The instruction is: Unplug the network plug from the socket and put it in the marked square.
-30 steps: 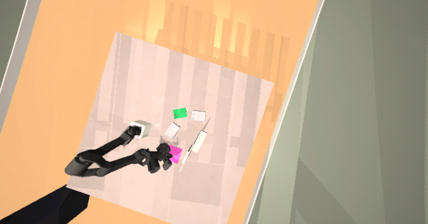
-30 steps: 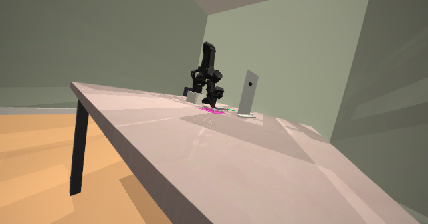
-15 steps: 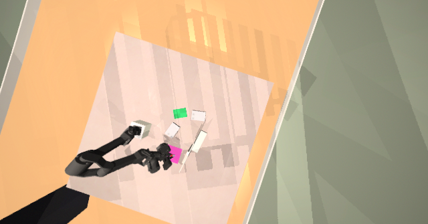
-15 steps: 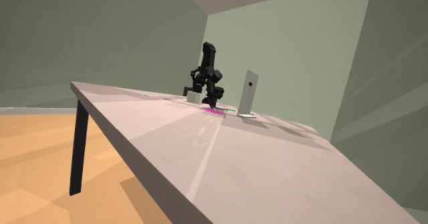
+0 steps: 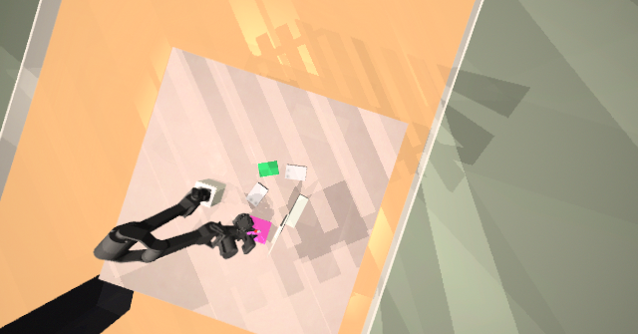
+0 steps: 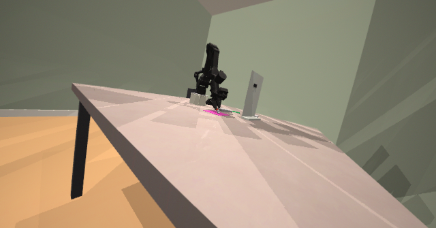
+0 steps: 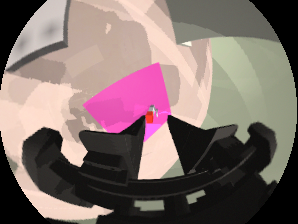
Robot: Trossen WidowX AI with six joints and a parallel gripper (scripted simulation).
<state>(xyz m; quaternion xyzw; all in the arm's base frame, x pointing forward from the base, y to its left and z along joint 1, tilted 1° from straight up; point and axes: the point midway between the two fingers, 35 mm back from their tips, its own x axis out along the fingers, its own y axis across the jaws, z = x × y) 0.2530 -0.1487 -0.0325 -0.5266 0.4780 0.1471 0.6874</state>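
My gripper tip is 1 cm above the plug. Round my gripper tip: grey upright panel: 16 cm ahead, 15 cm to the left, 11 cm above.
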